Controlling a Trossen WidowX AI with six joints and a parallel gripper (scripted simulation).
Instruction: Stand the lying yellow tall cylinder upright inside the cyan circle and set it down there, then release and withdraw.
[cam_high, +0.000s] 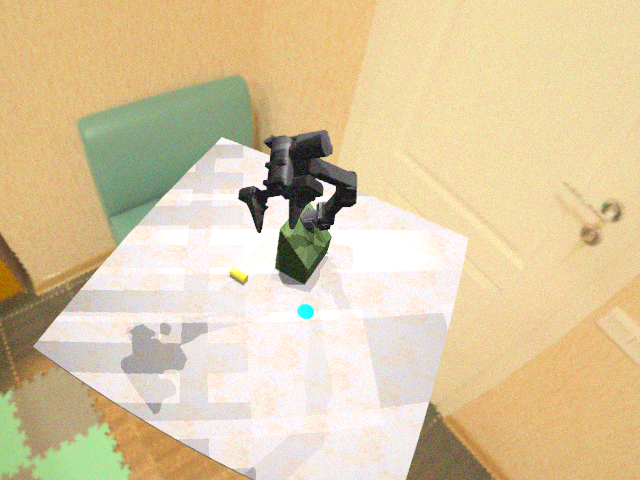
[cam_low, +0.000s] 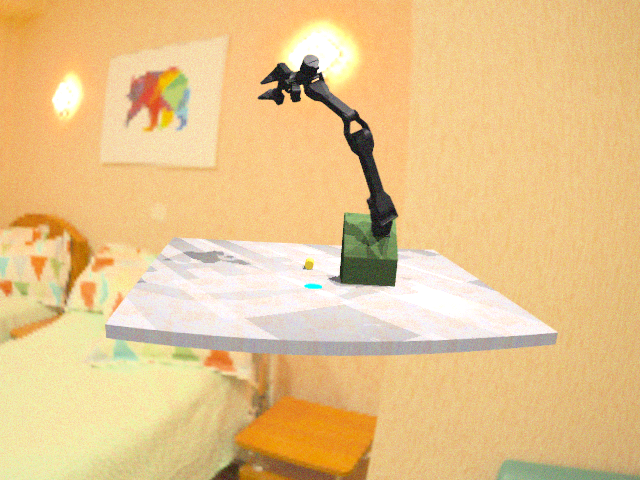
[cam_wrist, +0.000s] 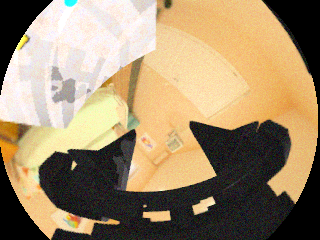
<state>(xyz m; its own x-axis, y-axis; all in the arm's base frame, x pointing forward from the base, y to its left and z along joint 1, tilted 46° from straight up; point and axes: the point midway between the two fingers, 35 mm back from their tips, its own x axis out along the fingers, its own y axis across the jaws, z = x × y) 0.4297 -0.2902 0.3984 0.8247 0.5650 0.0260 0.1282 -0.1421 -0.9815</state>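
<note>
Now: gripper tip 640 mm above the yellow cylinder, 240 mm to the left of it and 220 mm past it. The rest, counted from my gripper tip: cyan circle (650 mm below, 230 mm behind, 50 mm to the left).
</note>
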